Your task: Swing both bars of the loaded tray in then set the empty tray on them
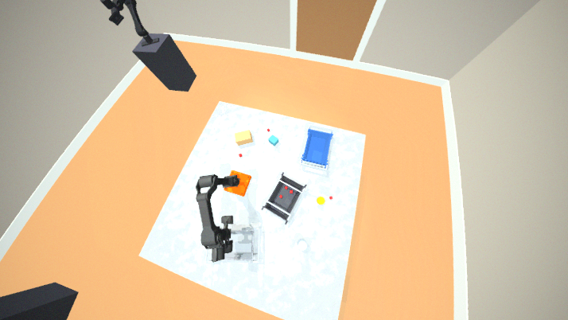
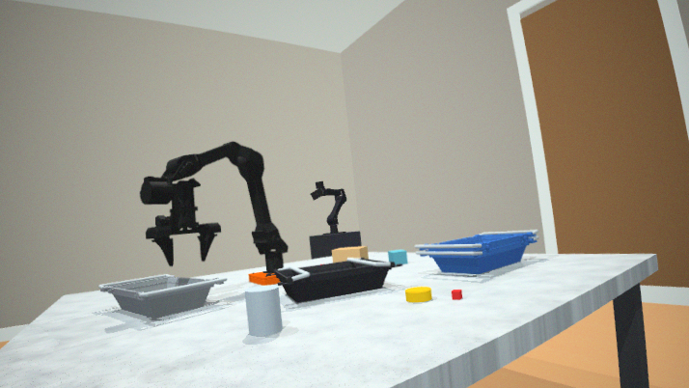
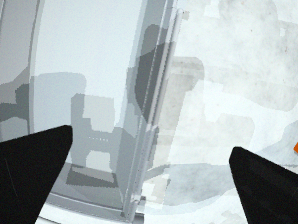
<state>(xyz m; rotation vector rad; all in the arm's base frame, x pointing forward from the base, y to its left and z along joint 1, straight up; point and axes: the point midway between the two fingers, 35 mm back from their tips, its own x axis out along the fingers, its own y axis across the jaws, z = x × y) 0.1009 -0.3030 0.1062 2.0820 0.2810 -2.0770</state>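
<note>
Right now the grey tray is 10 mm ahead of my gripper tip, 80 mm to the right of it and 50 mm below it. Round my gripper tip: tan block 130 mm behind, 650 mm to the left, 70 mm below; grey cylinder 420 mm ahead, 60 mm below; yellow disc 510 mm ahead, 290 mm to the left, 90 mm below.
</note>
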